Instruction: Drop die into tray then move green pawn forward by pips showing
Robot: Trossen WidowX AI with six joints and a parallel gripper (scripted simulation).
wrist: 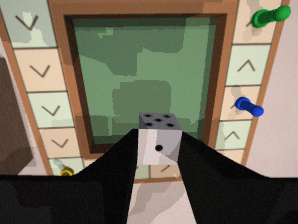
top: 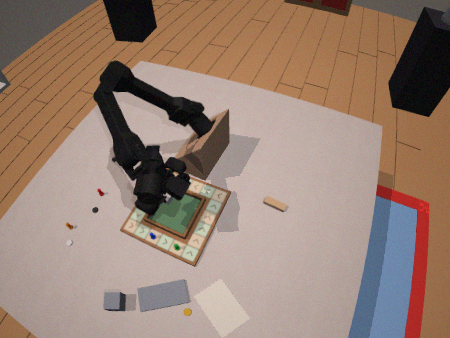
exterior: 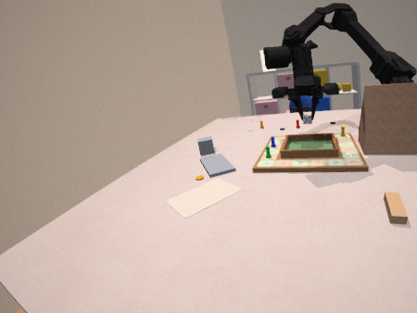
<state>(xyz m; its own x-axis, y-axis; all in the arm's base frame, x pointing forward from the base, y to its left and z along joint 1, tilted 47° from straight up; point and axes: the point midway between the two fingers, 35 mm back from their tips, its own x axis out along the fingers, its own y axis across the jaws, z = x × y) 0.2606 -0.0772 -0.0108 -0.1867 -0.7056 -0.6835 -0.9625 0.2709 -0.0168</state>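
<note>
Right now my gripper tip is 12 cm short of the green pawn, 7 cm to the right of it and 7 cm above it. From my gripper tip the other things lie so: green tray 9 cm below, 1 cm to the left; then blue pawn 11 cm ahead, 7 cm below, 2 cm to the right; then white die right at my gripper tip.
</note>
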